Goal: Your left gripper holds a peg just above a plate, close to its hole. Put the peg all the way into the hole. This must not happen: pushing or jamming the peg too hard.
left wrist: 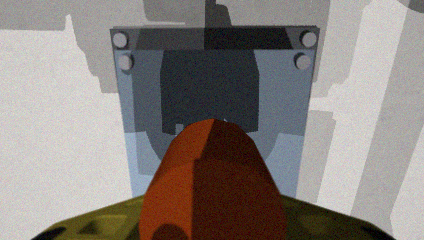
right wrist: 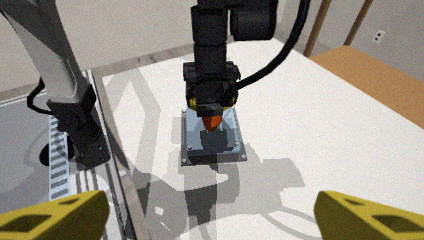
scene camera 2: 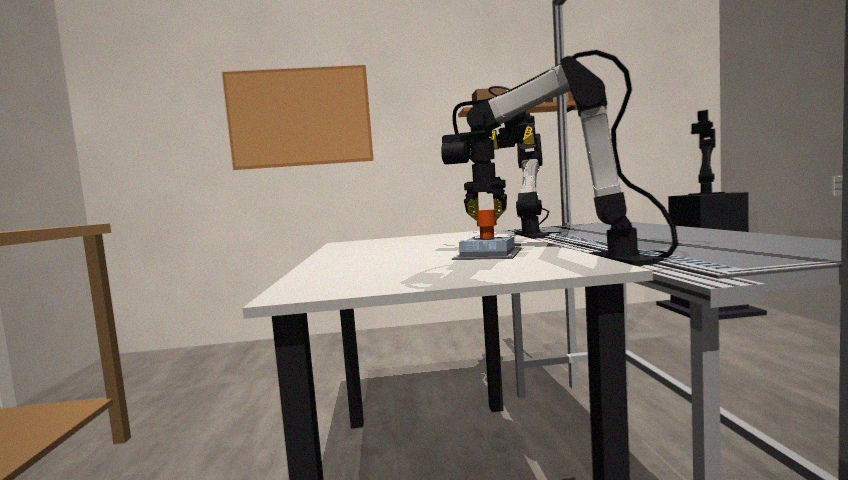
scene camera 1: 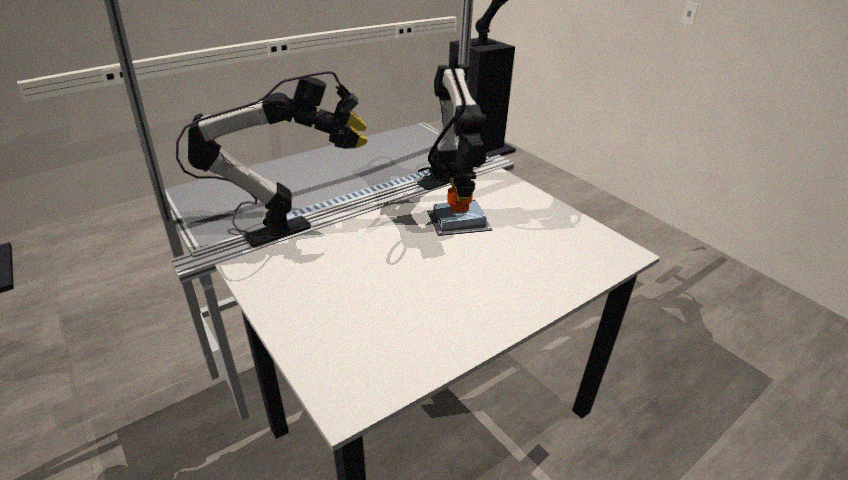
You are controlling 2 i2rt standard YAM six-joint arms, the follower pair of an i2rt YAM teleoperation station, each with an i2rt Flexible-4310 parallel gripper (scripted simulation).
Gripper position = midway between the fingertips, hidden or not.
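Observation:
The left gripper appears at point(scene camera 2: 487, 220), point(left wrist: 212, 202), point(right wrist: 211, 110) and point(scene camera 1: 458, 197). The right gripper is visible at point(scene camera 1: 366, 135), point(right wrist: 212, 200) and point(scene camera 2: 508, 143), while an orange peg point(left wrist: 212, 173) is part of the scene as well.

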